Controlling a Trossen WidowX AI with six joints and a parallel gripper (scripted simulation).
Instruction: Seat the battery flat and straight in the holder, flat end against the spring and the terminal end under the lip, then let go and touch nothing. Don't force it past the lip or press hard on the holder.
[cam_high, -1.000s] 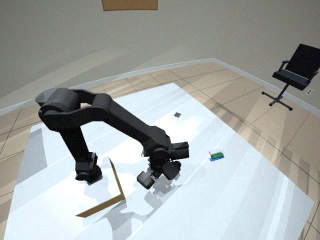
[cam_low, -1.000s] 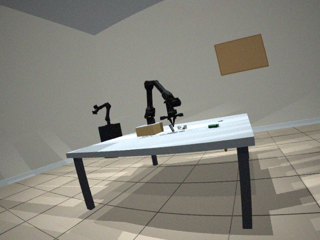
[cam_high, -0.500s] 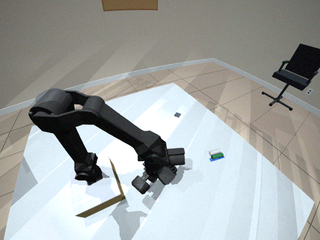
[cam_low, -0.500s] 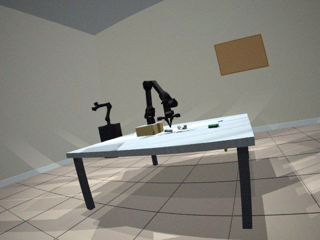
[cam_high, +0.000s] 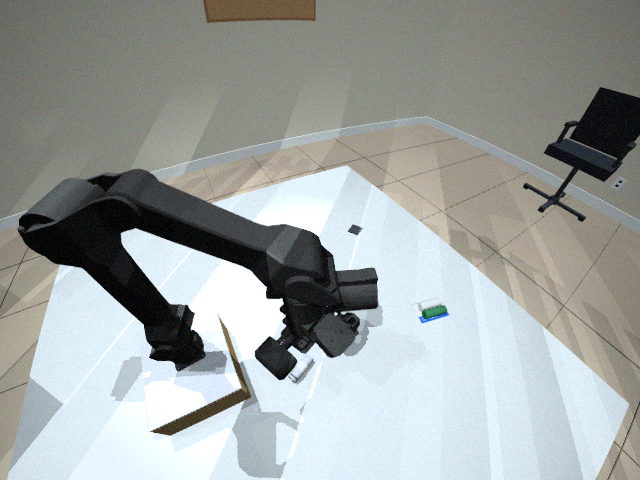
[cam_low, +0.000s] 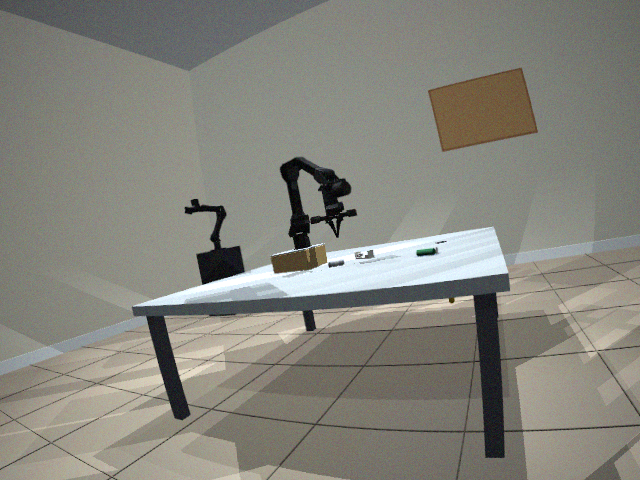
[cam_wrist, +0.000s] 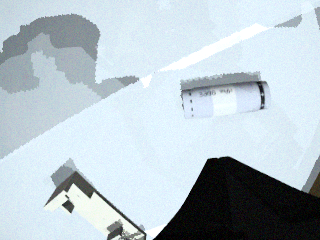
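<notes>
Now: gripper tip 10 cm above the battery, 2 cm past it and 1 cm to the left of it.
</notes>
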